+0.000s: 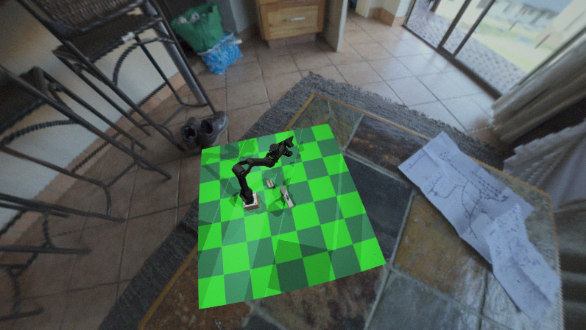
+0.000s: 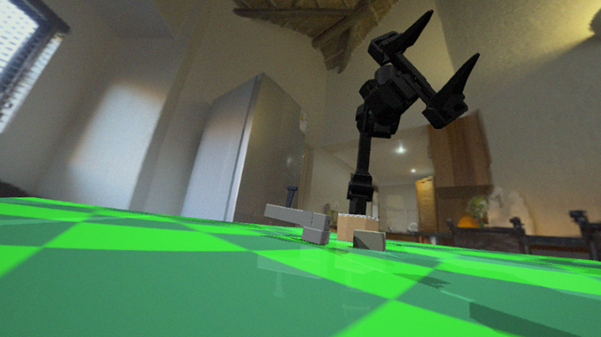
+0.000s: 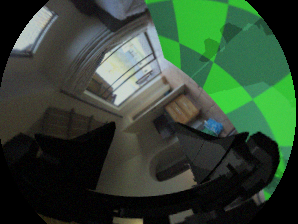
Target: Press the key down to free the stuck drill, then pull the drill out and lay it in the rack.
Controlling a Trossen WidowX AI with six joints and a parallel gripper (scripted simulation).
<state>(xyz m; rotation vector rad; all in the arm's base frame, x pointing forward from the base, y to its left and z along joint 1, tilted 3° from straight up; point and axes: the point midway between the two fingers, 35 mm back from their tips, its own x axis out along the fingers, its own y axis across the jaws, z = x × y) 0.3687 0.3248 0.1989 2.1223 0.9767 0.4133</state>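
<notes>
Now: gripper tip 9 cm past the dark key, 39 cm to the left of it and 19 cm above it. Also, from my gripper tip: long grey holder: 10 cm behind, 37 cm to the right, 25 cm below; then drill: 11 cm behind, 35 cm to the right, 24 cm below; then small grey rack block: 22 cm behind, 22 cm to the right, 27 cm below.
</notes>
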